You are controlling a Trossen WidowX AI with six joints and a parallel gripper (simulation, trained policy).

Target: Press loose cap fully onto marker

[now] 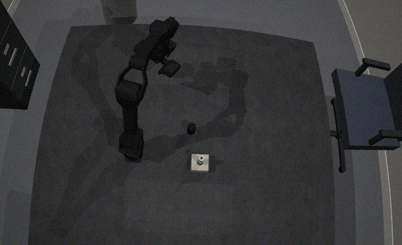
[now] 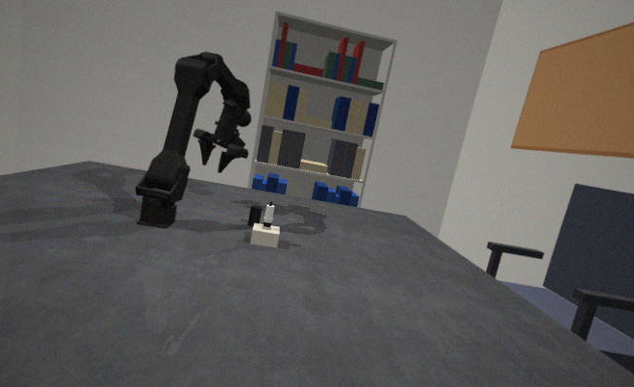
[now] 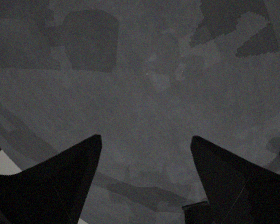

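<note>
The marker cap is 21 cm to the right of my gripper tip, 16 cm ahead of it and 8 cm below it. Also, from my gripper tip: holder block: 34 cm to the right, 20 cm ahead, 9 cm below; then white marker: 34 cm to the right, 20 cm ahead, 3 cm below.
</note>
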